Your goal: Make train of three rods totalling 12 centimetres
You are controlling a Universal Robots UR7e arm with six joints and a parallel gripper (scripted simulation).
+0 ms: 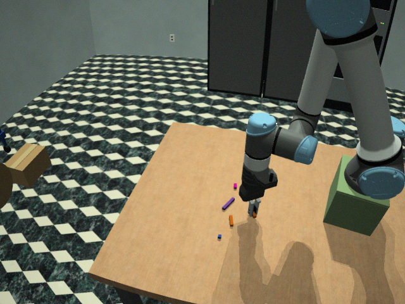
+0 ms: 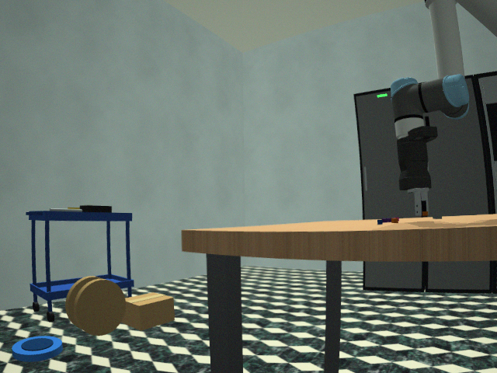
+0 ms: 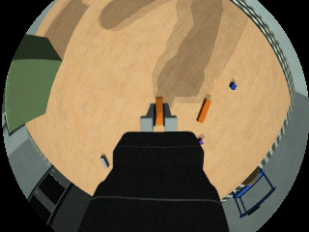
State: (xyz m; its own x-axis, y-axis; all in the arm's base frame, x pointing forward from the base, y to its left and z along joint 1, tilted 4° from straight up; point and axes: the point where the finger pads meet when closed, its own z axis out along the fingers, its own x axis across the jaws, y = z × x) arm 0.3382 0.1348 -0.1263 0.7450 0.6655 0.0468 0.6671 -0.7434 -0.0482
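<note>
Right now the magenta rod is 11 cm to the right of my hand, 9 cm ahead of it and 3 cm below it. Round my hand: small blue rod (12 cm to the left, 7 cm ahead, 3 cm below); then grey rod (18 cm to the right, 3 cm below, 1 cm behind); then purple rod (9 cm ahead, 3 cm below, 2 cm to the right).
</note>
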